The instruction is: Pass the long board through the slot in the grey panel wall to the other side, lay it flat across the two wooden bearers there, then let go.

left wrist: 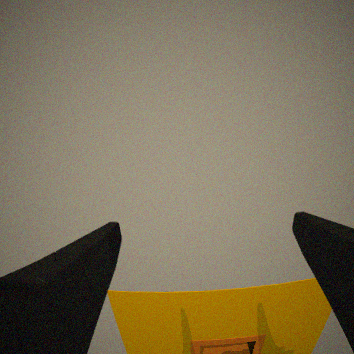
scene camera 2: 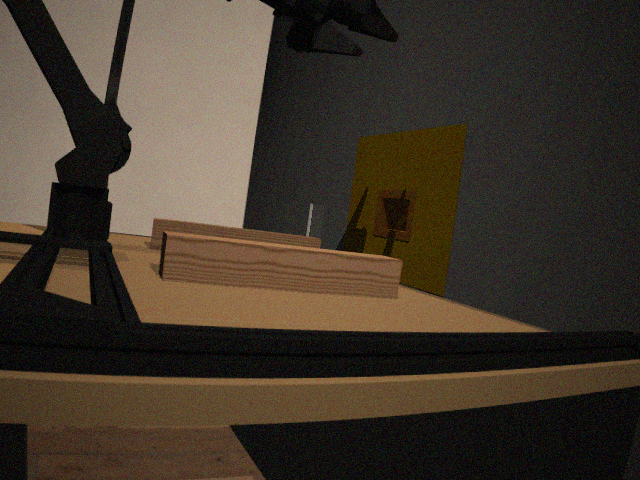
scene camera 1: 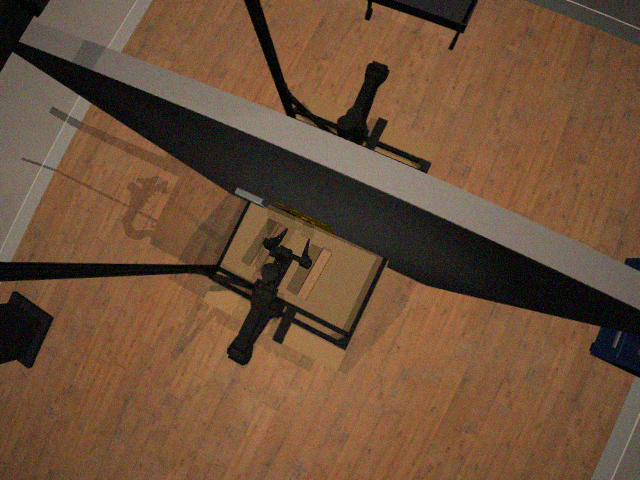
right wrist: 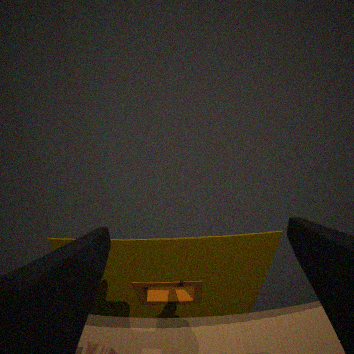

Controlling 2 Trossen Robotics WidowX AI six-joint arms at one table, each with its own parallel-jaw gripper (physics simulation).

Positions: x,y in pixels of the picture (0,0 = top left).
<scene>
my left gripper: left wrist 208,227; not seen in scene camera 2 (hidden by a grey panel wall); not seen in scene camera 1 (hidden by a grey panel wall); not seen in the right wrist view (hidden by a grey panel wall)
my right gripper: scene camera 2; scene camera 1; right wrist 199,232; not seen in the left wrist view (hidden by a grey panel wall)
same spot on my right gripper: (scene camera 1: 277,240) = (scene camera 2: 329,20)
</scene>
